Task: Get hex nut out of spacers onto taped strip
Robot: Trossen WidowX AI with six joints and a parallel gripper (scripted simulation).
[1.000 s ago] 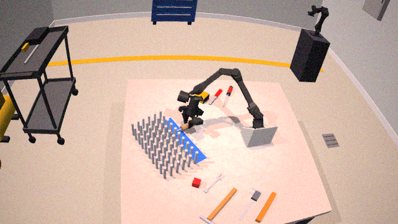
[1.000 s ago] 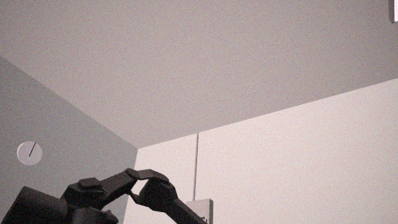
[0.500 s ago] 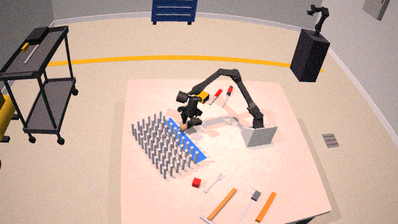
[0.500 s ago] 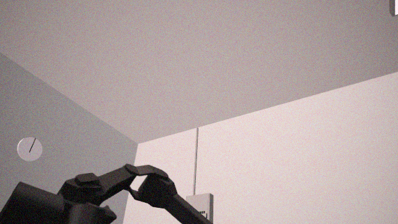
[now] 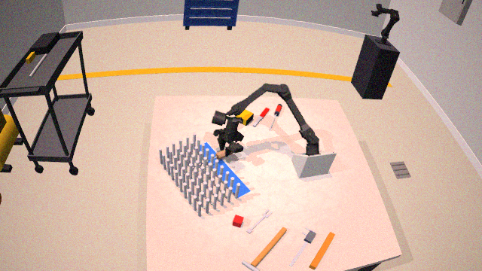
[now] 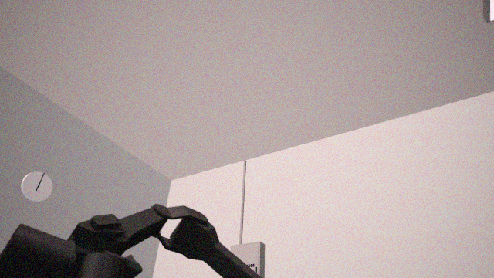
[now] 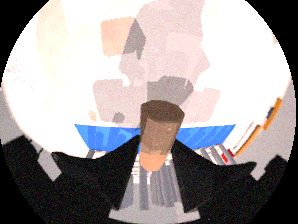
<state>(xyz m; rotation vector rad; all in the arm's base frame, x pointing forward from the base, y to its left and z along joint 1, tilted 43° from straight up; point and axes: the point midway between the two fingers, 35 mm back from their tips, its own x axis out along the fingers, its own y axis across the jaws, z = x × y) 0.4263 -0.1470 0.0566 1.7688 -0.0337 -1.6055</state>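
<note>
Right now my gripper tip is 20 mm short of the blue taped strip, 70 mm to the right of it and 30 mm above it. Also, from my gripper tip: brown-handled screwdriver 90 mm ahead, 50 mm to the left; yellow block 170 mm behind, 300 mm to the right, 10 mm below; red cube 410 mm to the left, 10 mm below.
</note>
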